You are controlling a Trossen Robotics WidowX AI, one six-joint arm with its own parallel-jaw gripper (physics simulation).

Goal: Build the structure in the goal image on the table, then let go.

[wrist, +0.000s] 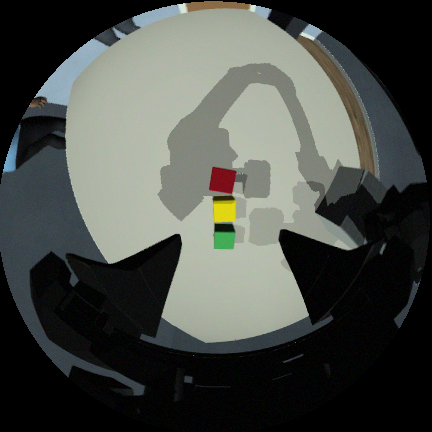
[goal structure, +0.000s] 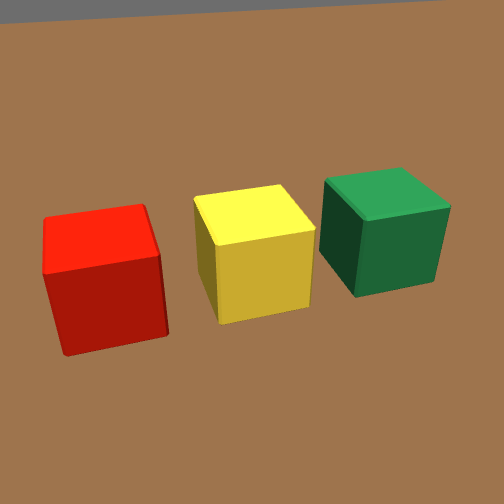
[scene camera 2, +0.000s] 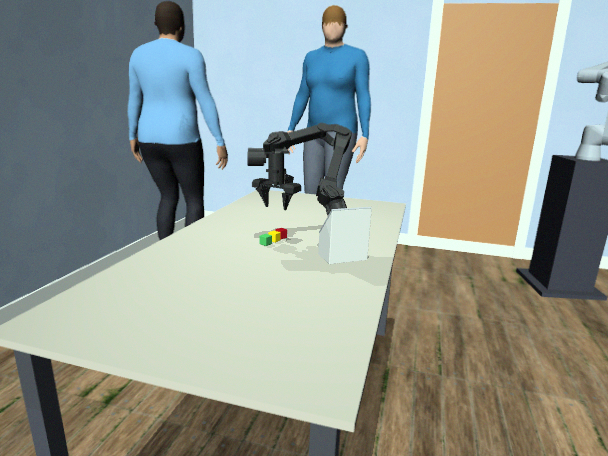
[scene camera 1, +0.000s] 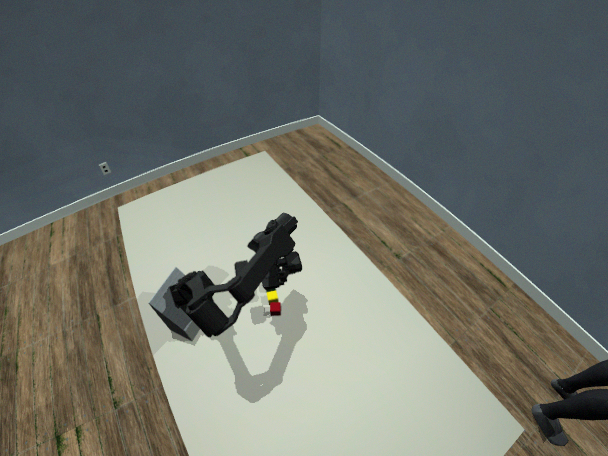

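A red cube, a yellow cube and a green cube lie in a row on the table, with yellow in the middle. In the wrist view narrow gaps show between neighbours, and the red cube is turned slightly against the other two. The green cube is hidden behind the arm in scene camera 1. My gripper is open and empty, pointing down, well above the table.
A wedge-shaped block stands at the arm's base near the table edge. Two people stand beyond the table. Another arm on a dark pedestal stands at the right in scene camera 2.
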